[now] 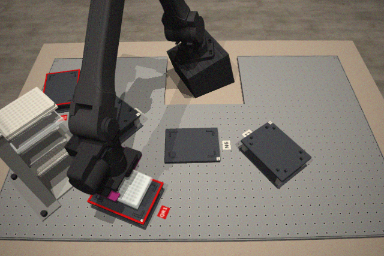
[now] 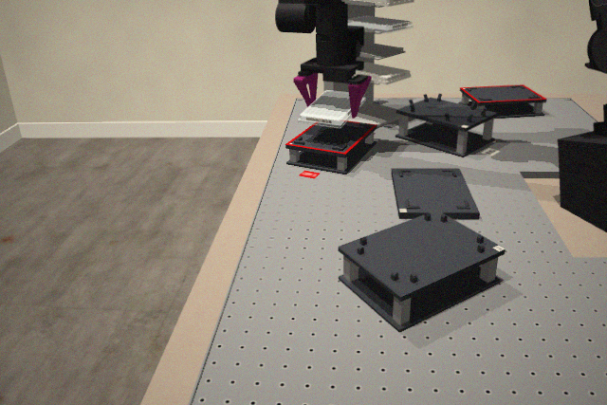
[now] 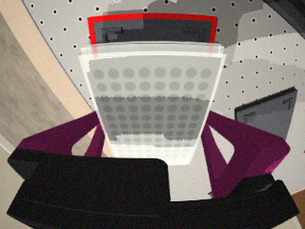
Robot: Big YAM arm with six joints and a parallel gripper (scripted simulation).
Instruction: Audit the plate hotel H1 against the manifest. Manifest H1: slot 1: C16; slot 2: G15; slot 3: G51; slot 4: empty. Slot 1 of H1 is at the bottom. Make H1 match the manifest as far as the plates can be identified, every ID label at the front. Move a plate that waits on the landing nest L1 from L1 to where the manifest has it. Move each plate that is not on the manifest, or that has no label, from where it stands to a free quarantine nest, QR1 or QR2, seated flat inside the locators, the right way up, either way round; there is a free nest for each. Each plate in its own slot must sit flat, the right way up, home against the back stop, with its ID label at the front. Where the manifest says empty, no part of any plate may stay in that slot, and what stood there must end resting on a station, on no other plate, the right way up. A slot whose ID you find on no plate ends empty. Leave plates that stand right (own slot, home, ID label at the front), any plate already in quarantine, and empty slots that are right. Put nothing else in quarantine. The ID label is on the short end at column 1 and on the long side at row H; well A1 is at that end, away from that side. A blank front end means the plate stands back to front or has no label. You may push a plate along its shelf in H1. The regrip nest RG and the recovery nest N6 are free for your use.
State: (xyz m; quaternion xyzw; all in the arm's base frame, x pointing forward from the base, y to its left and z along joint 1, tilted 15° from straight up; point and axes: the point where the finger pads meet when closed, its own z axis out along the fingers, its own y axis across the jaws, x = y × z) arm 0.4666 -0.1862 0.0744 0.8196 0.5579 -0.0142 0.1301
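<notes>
Now: the quarantine nest QR1 5 cm below my hand. Also, from my hand: flat nest N6: 18 cm to the left, 17 cm behind, 8 cm below; then plate labelled G51: 20 cm to the right, 13 cm above, 9 cm behind; then regrip nest: 23 cm behind, 8 cm to the right, 3 cm below.
</notes>
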